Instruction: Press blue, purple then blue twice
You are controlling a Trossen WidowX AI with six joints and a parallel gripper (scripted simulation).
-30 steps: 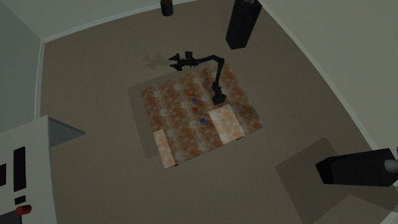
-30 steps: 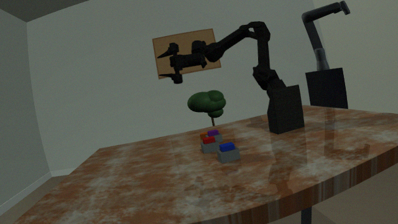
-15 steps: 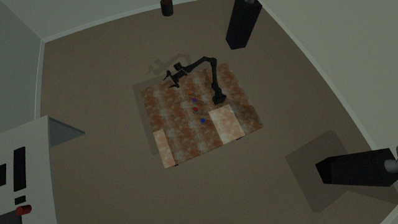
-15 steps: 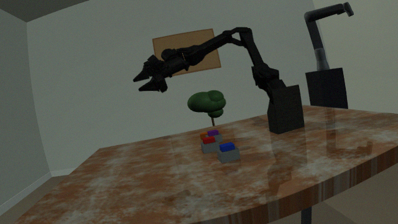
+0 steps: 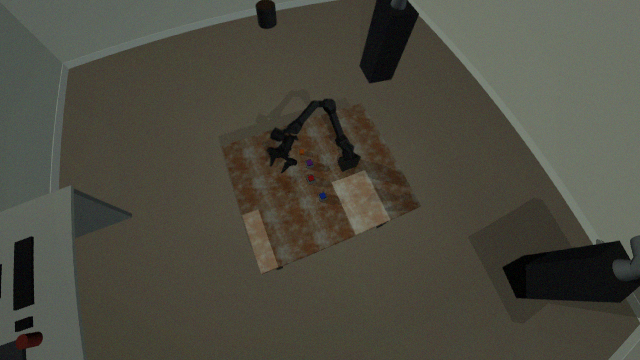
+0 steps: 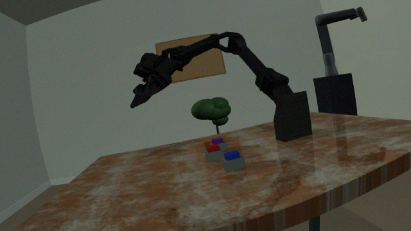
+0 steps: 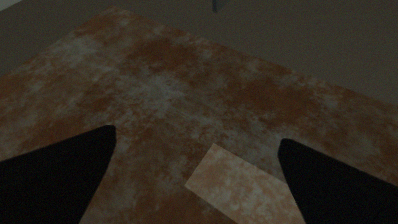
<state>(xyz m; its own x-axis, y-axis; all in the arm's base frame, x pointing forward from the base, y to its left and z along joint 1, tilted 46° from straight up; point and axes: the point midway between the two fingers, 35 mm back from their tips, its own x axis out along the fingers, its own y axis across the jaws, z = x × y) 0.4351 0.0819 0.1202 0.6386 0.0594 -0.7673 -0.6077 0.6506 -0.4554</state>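
Now: the blue button 24 cm behind my gripper tip, 18 cm to the left of it and 17 cm below it. From my gripper tip the other things lie so: red button: 20 cm behind, 4 cm to the left, 17 cm below; purple button: 23 cm behind, 7 cm to the right, 17 cm below.
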